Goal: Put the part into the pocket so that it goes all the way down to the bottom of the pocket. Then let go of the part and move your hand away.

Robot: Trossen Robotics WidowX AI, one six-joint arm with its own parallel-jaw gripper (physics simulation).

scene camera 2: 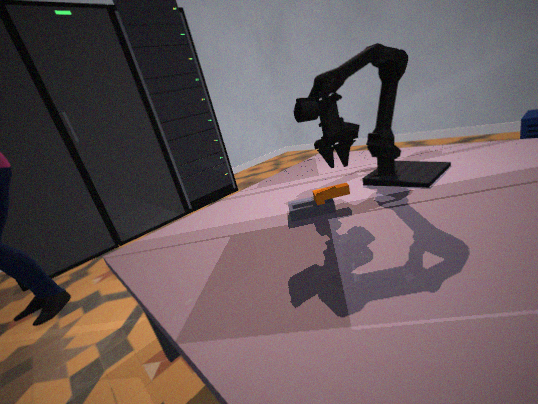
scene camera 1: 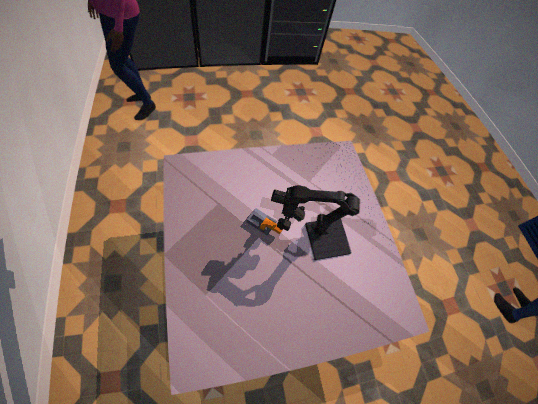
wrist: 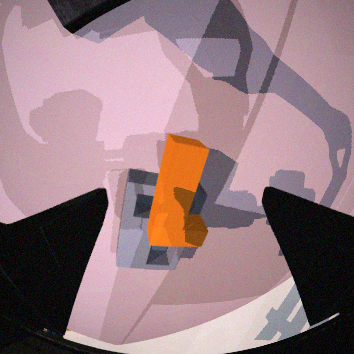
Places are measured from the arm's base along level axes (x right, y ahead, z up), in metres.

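Where they show: gripper, fingertip midpoint: (scene camera 2: 338,167) (wrist: 186,195); arm's base, link origin: (scene camera 2: 386,172) (scene camera 1: 319,230).
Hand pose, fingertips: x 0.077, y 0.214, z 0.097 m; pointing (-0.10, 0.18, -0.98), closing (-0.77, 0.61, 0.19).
Things, the pixels of their top centre, and the offset from my fingertips. Level surfaces: height alone.
- orange part, top centre: (wrist: 190,205) (scene camera 2: 331,189) (scene camera 1: 271,227) dx +0.015, dy +0.048, dz -0.054 m
- grey block, top centre: (wrist: 155,236) (scene camera 2: 309,201) (scene camera 1: 261,220) dx +0.082, dy +0.078, dz -0.084 m
- pink table top, surface height: dz -0.120 m
The orange part (scene camera 1: 268,224) (scene camera 2: 331,192) (wrist: 175,170) lies on top of the grey block (scene camera 1: 248,224) (scene camera 2: 300,218) (wrist: 130,245) that has the pocket. It stands proud of the block's top and sits askew to it, and its long end sticks out past the block's edge on the robot-base side. Dark openings of the pocket show beside and below the part in the wrist view; the part's underside is hidden. My gripper (scene camera 1: 284,224) (scene camera 2: 339,166) (wrist: 186,195) is open and empty, pointing down above the part, with a gap between fingertips and part.
The black base plate (scene camera 1: 330,245) (scene camera 2: 410,175) of the arm stands close to the block on the pink table top (scene camera 1: 300,320) (scene camera 2: 250,360). Dark cabinets (scene camera 1: 230,35) (scene camera 2: 65,100) and a person (scene camera 1: 122,45) are beyond the table. Arm shadows fall across the table.
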